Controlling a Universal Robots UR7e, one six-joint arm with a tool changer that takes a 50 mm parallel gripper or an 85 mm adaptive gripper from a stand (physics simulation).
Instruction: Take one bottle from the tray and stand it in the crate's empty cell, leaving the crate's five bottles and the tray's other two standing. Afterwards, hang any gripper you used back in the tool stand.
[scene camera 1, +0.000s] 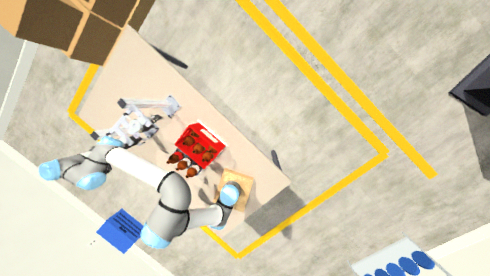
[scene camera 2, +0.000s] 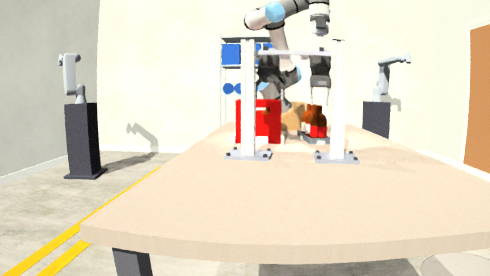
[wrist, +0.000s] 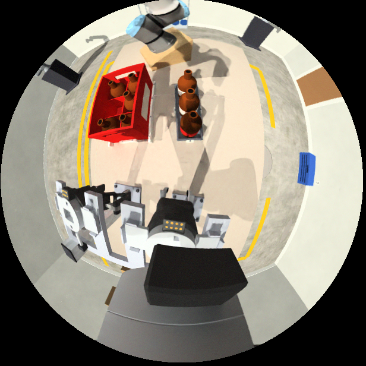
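Tool stand (wrist: 132, 212) and, in scene camera 1, the stand (scene camera 1: 129, 143): one and the same spot on it.
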